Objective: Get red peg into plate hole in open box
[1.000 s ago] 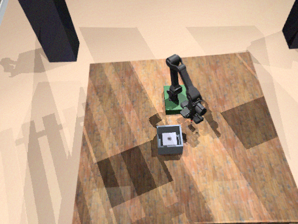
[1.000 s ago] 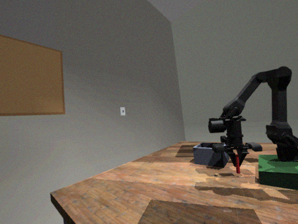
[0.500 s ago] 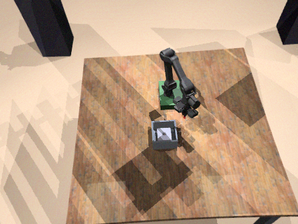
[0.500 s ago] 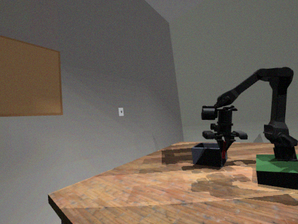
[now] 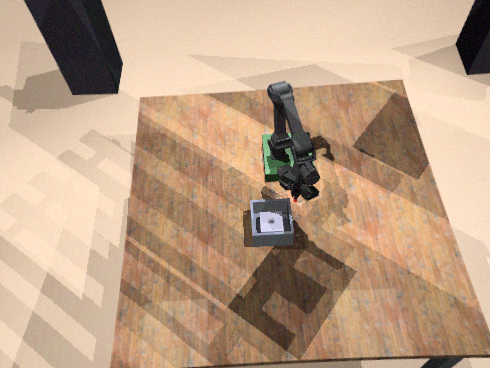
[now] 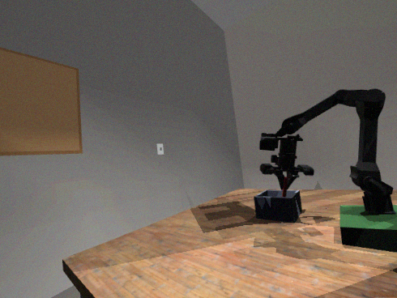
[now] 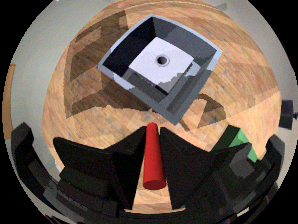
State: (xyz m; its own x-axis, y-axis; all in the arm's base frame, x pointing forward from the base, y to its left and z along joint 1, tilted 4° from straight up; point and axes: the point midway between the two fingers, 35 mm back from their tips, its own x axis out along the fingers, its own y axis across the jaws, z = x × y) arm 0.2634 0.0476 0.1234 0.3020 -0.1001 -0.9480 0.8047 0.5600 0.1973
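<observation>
My gripper tip is now 10 mm to the right of the red peg, 10 mm below it and 10 mm past it. The rest, counted from my gripper tip: grey box (110 mm below, 90 mm to the right, 60 mm ahead); white plate (90 mm to the right, 90 mm below, 60 mm ahead).
</observation>
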